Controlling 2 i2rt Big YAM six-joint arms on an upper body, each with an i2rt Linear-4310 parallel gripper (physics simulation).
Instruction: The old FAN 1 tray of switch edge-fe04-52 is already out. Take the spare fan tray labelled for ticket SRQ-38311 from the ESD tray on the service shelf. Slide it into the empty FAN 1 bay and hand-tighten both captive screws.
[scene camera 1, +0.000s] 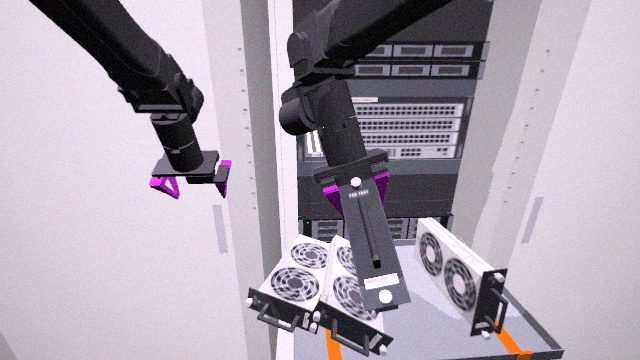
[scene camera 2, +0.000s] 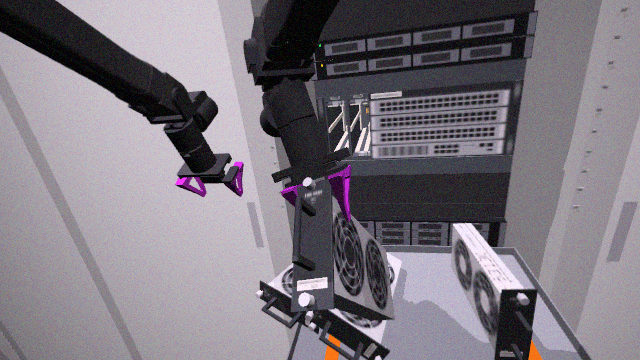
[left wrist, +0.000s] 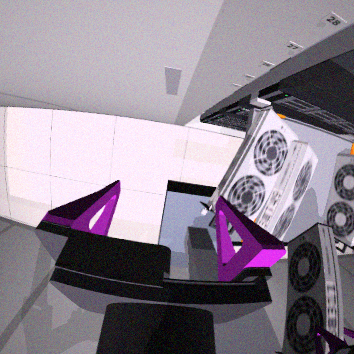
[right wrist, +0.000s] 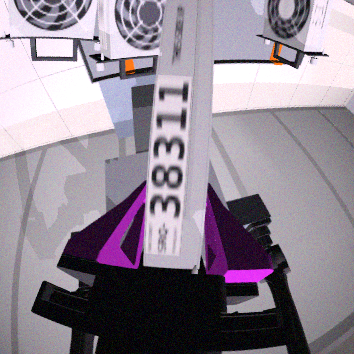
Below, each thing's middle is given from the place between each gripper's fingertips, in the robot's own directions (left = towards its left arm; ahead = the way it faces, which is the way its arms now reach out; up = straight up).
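Grey cart shelf (scene camera 2: 430, 307): 310 mm below my right hand, 140 mm to the right of it, 180 mm ahead of it.
My left hand: 30 mm past the grey cart shelf, 450 mm to the left of it, 270 mm above it. Going by its middle, the grey cart shelf is nearer to my right hand than to my left hand.
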